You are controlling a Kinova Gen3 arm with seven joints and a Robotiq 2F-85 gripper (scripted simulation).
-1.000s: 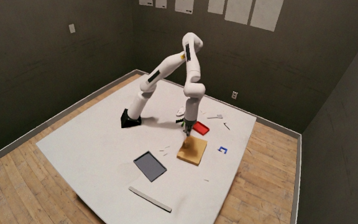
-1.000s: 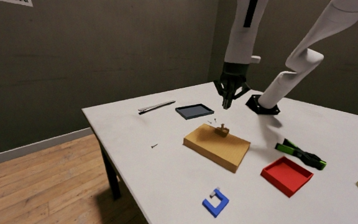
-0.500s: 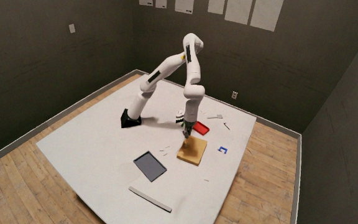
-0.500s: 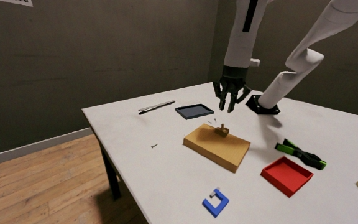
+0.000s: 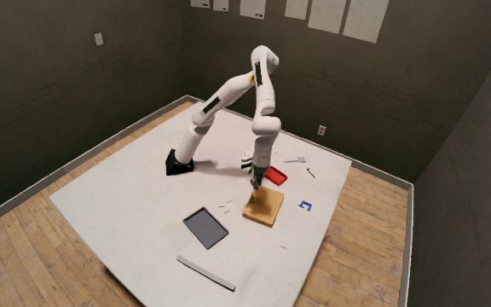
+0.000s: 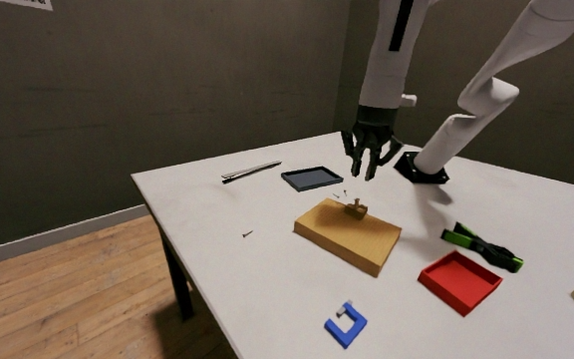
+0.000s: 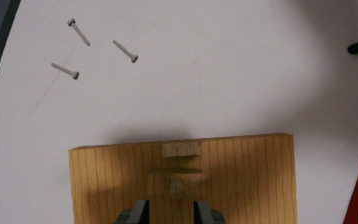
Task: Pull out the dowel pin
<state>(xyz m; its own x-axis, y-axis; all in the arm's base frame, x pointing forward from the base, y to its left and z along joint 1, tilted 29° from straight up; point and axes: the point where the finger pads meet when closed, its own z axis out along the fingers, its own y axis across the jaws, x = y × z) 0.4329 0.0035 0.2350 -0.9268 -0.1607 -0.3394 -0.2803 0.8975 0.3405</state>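
Now: the dowel pin 100 mm below my hand. Round my hand: grey tray: 60 mm behind, 260 mm to the right, 140 mm below; then red tray: 60 mm behind, 220 mm to the left, 140 mm below; then small wooden block: 110 mm below.
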